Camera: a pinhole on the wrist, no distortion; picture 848 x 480 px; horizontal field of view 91.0 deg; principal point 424.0 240.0 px. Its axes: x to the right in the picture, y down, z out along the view. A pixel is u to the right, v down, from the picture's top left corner.
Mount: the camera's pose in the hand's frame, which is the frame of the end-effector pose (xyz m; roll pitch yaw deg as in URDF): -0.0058 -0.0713 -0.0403 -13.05 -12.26 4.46
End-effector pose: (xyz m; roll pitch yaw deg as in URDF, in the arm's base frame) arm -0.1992 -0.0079 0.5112 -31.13 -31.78 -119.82
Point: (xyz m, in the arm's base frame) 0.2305 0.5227 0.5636
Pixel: 81 144
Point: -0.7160 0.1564 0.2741
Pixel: behind the camera
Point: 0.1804 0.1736 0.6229
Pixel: 308 283
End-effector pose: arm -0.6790 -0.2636 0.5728 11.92 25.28 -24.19
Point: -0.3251 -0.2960 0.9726
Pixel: 639 373
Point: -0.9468 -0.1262 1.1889
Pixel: 138 300
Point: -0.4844 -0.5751 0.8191
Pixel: 727 60
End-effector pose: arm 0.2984 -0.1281 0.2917 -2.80 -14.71 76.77
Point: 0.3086 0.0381 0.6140
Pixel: outside the picture
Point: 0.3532 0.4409 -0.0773
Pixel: behind the camera
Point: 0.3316 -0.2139 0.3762
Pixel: 383 196
